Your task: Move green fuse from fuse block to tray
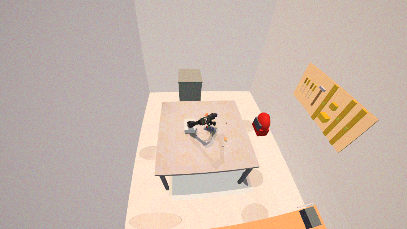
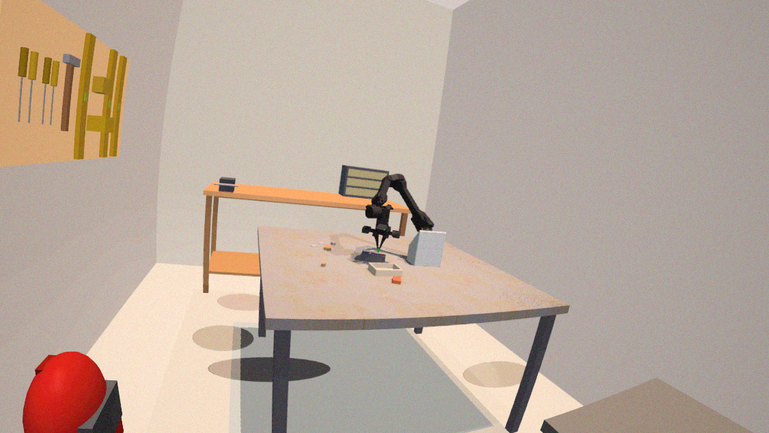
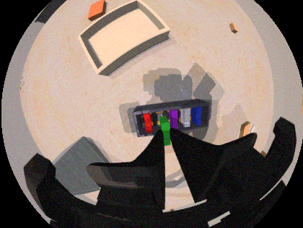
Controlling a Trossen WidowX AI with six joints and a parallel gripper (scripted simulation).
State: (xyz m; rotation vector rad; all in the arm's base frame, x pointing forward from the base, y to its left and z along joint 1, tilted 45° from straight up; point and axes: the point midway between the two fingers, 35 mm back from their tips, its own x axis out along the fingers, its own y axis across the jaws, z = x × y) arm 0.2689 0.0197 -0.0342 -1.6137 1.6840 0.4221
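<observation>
Now: the purple fuse 2 cm ahead of my gripper tip, 1 cm to the right of it and 4 cm below it. From my gripper tip the other things lie so: red fuse 2 cm behind, 1 cm to the left, 4 cm below; blue fuse 6 cm ahead, 2 cm to the right, 4 cm below; green fuse 1 cm below.
</observation>
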